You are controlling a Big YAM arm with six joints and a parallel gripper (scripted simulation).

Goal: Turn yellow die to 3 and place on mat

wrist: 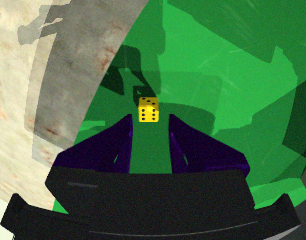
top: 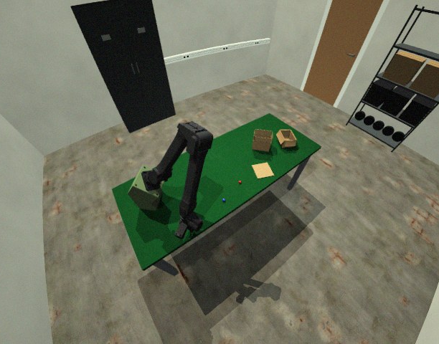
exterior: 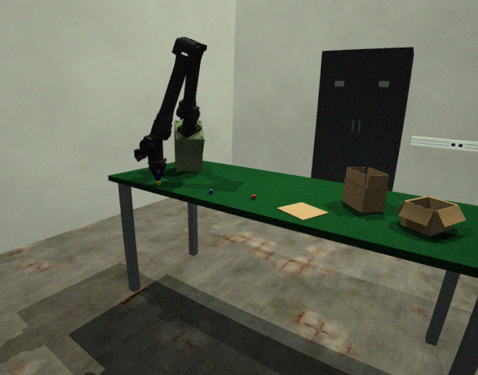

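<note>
Now: hand 20 mm above the yellow die. Also, from my hand: tan mat: 710 mm ahead, 50 mm to the left, 30 mm below; red die: 490 mm ahead, 80 mm to the left, 20 mm below; blue die: 290 mm ahead, 40 mm to the left, 20 mm below.
</note>
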